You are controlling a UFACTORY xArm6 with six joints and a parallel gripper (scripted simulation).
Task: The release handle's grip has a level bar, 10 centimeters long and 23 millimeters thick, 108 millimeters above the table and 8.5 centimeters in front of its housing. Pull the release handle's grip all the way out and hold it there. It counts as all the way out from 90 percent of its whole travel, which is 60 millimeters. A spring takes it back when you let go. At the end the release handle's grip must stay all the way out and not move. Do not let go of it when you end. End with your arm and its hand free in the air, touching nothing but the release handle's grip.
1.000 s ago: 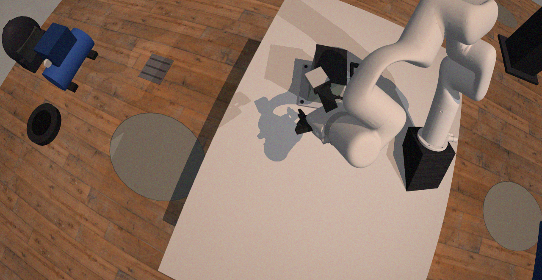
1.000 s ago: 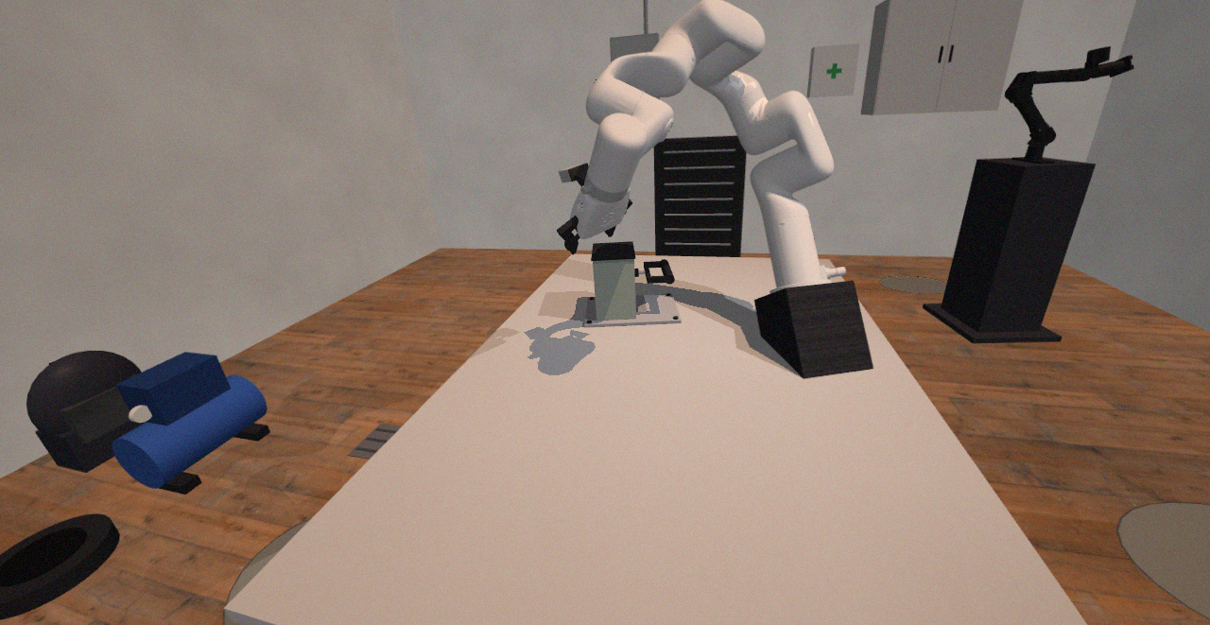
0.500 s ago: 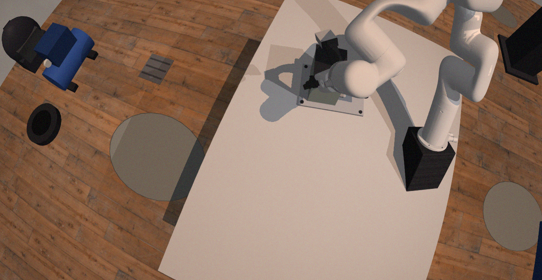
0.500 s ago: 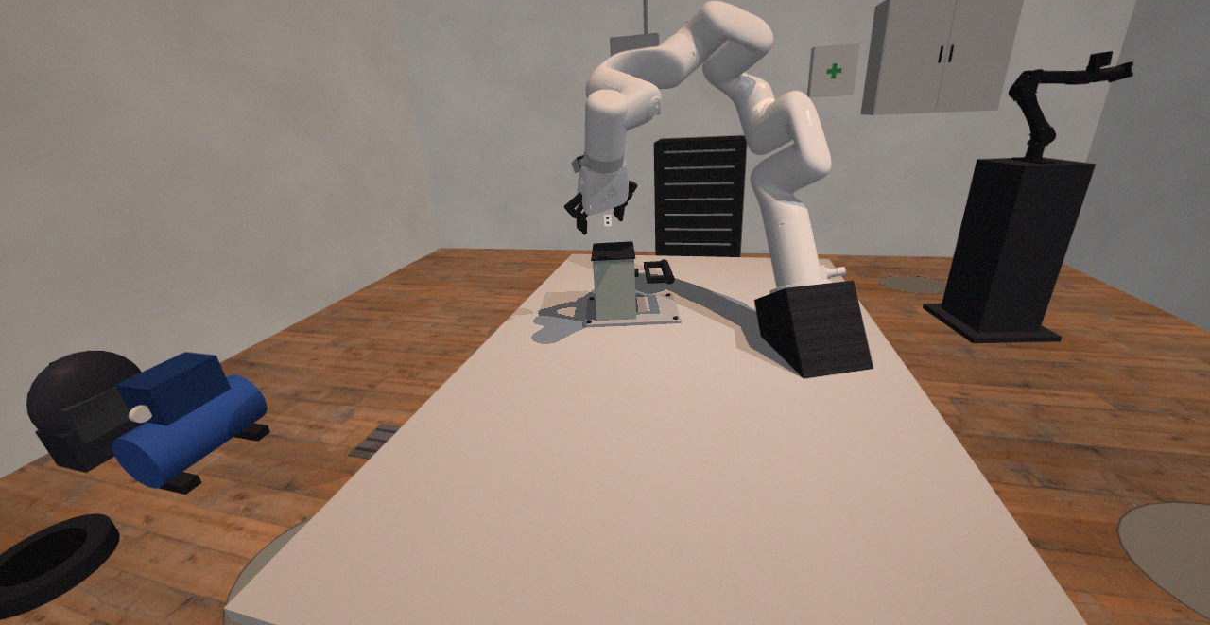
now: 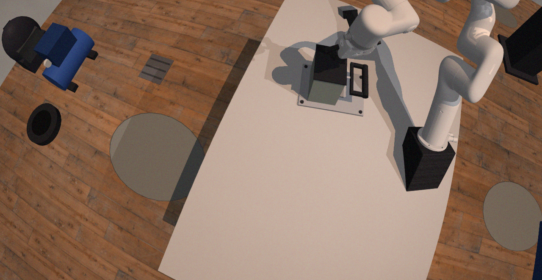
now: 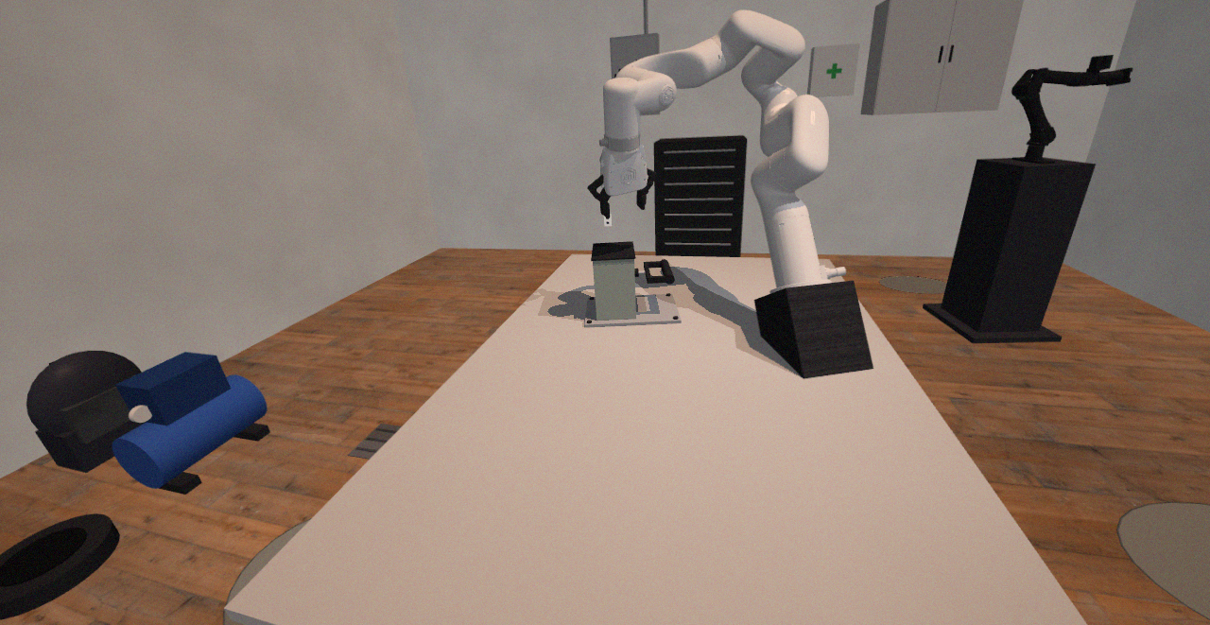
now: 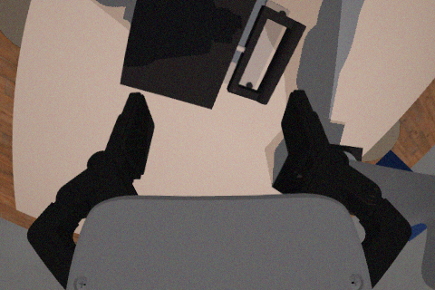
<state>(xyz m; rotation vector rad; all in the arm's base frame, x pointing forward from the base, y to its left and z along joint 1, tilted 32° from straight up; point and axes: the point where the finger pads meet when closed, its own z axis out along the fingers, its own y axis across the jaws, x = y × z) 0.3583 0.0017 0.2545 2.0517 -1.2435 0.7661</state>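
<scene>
Now: hand 270 mm above the grey base plate, 20 mm to the left of it and 10 mm past it.
</scene>
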